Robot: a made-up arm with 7 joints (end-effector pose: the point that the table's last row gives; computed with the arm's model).
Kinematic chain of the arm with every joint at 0, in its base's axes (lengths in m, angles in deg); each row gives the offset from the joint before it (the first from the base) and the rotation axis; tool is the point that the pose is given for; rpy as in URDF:
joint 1: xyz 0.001 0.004 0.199 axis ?
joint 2: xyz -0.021 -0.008 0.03 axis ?
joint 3: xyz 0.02 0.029 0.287 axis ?
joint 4: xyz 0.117 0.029 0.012 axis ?
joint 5: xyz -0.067 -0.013 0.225 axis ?
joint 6: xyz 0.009 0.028 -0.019 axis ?
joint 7: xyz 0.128 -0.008 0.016 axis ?
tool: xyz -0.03 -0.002 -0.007 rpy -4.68 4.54 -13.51
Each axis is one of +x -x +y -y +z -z.
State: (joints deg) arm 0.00 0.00 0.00 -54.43 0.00 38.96 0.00
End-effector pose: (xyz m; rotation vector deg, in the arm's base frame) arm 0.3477 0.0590 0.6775 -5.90 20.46 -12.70
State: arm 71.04 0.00 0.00 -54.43 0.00 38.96 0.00
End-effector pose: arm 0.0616 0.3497 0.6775 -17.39 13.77 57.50
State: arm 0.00 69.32 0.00 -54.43 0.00 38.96 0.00
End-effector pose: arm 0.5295 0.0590 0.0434 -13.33 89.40 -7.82
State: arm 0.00 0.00 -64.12 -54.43 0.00 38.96 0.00
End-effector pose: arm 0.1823 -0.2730 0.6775 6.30 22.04 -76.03
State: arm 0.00 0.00 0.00 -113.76 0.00 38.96 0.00
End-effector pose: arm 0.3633 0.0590 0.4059 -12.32 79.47 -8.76
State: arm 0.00 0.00 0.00 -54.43 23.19 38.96 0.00
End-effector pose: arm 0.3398 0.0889 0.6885 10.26 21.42 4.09
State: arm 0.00 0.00 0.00 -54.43 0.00 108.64 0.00
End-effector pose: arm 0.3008 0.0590 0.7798 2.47 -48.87 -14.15
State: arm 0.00 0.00 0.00 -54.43 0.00 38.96 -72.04
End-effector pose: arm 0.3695 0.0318 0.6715 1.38 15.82 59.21
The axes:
joint 1: +z
joint 2: +y
joint 3: +z
joint 4: -y
joint 5: +z
joint 6: -y
joint 7: -z

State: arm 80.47 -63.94 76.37 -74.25 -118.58 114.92 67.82
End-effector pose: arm -0.4766 -0.2510 0.4723 -112.51 138.33 1.39
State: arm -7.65 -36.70 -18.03 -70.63 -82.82 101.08 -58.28
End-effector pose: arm 0.0093 -0.0624 0.8508 -88.79 2.82 -21.64
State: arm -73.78 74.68 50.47 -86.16 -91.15 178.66 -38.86
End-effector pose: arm 0.4266 -0.2657 0.2023 -28.72 -46.25 41.59
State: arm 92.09 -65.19 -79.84 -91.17 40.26 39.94 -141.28
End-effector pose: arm 0.3903 -0.1681 0.5144 -85.89 88.88 -114.13
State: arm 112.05 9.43 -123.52 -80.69 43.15 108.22 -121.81
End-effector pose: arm 0.3789 -0.0384 0.7115 -16.81 -52.68 88.11
